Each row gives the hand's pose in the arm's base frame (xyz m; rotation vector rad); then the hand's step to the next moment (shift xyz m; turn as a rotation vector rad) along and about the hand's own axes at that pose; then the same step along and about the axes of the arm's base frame.
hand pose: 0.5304 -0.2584 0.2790 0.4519 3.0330 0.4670
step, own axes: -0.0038 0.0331 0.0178 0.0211 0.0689 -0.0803
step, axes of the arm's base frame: 0.0143 0.0342 -0.0071 -0.0076 0.0458 0.0974
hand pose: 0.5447 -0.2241 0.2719 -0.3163 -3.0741 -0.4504
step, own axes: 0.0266 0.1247 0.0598 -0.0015 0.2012 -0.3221
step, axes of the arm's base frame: -0.0002 0.1393 -0.0209 0.0386 0.0964 0.3653
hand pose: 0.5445 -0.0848 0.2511 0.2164 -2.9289 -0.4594
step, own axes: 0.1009 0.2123 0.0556 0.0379 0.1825 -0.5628
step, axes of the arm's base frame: -0.1336 0.1991 0.0291 0.0476 0.0023 0.5909
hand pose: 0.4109 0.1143 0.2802 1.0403 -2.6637 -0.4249
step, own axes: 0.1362 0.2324 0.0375 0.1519 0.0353 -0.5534
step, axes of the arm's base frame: -0.2529 0.0761 0.0649 0.0539 -0.1780 0.5440
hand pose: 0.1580 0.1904 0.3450 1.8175 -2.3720 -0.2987
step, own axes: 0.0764 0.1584 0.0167 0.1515 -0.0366 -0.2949
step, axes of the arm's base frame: -0.1723 -0.0327 0.0210 0.0622 -0.1769 0.2759
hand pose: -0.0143 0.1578 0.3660 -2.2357 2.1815 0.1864
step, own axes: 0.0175 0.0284 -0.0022 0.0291 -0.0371 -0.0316
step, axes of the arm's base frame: -0.0278 -0.0184 0.0027 0.0400 -0.0308 0.0259
